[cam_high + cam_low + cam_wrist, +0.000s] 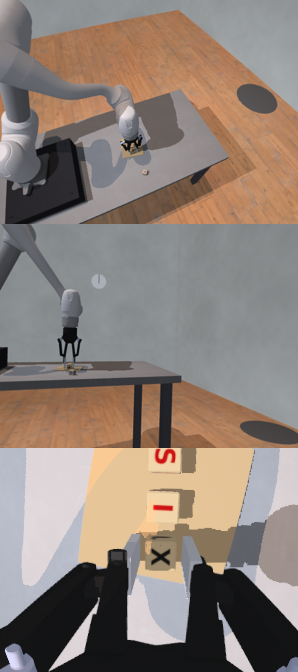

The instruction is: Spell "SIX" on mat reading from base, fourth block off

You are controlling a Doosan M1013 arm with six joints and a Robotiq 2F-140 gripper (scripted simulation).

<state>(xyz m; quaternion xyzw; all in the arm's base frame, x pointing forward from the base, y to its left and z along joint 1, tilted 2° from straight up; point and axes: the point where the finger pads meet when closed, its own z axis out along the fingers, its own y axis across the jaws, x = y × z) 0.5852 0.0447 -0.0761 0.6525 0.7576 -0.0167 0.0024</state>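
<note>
The block lies 2 cm below my hand. Also, from my hand: tan mat: 1 cm behind, 4 cm to the left, 4 cm below.
</note>
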